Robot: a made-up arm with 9 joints. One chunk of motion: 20 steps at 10 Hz.
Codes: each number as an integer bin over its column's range. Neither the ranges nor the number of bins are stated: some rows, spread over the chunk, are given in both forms.
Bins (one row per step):
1: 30 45 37 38 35 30 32 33 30
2: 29 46 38 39 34 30 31 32 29
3: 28 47 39 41 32 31 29 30 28
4: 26 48 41 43 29 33 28 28 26
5: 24 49 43 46 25 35 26 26 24
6: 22 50 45 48 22 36 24 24 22
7: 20 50 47 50 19 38 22 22 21
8: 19 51 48 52 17 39 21 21 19
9: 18 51 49 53 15 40 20 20 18
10: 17 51 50 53 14 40 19 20 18
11: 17 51 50 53 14 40 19 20 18
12: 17 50 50 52 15 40 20 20 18
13: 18 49 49 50 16 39 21 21 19
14: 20 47 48 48 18 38 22 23 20
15: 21 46 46 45 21 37 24 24 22
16: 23 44 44 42 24 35 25 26 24
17: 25 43 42 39 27 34 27 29 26
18: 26 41 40 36 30 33 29 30 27
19: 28 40 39 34 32 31 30 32 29
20: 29 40 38 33 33 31 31 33 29
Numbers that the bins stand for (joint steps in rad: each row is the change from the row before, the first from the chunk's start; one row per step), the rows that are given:
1: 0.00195 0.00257 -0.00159 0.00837 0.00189 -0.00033 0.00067 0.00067 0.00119
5: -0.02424 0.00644 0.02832 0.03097 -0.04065 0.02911 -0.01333 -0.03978 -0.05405
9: -0.05043 0.00838 0.05822 0.05075 -0.08319 0.05856 -0.02733 -0.07444 -0.10929
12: -0.05479 0.00741 0.06321 0.04792 -0.08319 0.05856 -0.02733 -0.07444 -0.10929
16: -0.02860 0.00160 0.03330 0.01967 -0.04490 0.02911 -0.01567 -0.03978 -0.05405
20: -0.00241 -0.00227 0.00340 -0.00576 -0.00662 0.00556 -0.00167 0.00067 -0.00802
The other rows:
2: -0.00241 0.00354 0.00340 0.01119 -0.00237 -0.00033 -0.00167 -0.00511 -0.00802
3: -0.00678 0.00451 0.00838 0.01684 -0.01087 0.00556 -0.00633 -0.01667 -0.01722
4: -0.01551 0.00548 0.01835 0.02249 -0.02363 0.01733 -0.00867 -0.02822 -0.03563
6: -0.03297 0.00741 0.03829 0.03662 -0.05341 0.03500 -0.01800 -0.05133 -0.07246
7: -0.04170 0.00741 0.04825 0.04227 -0.06617 0.04678 -0.02267 -0.06289 -0.08167
8: -0.04606 0.00838 0.05324 0.04792 -0.07468 0.05267 -0.02500 -0.06867 -0.10008
10: -0.05479 0.00838 0.06321 0.05075 -0.08744 0.05856 -0.02967 -0.07444 -0.10929
11: -0.05479 0.00838 0.06321 0.05075 -0.08744 0.05856 -0.02967 -0.07444 -0.10929
13: -0.05043 0.00644 0.05822 0.04227 -0.07894 0.05267 -0.02500 -0.06867 -0.10008
14: -0.04170 0.00451 0.05324 0.03662 -0.07043 0.04678 -0.02267 -0.05711 -0.09087
15: -0.03733 0.00354 0.04327 0.02814 -0.05767 0.04089 -0.01800 -0.05133 -0.07246
17: -0.01987 0.00063 0.02333 0.01119 -0.03214 0.02322 -0.01100 -0.02244 -0.03563
18: -0.01551 -0.00130 0.01337 0.00271 -0.01938 0.01733 -0.00633 -0.01667 -0.02643
19: -0.00678 -0.00227 0.00838 -0.00294 -0.01087 0.00556 -0.00400 -0.00511 -0.00802

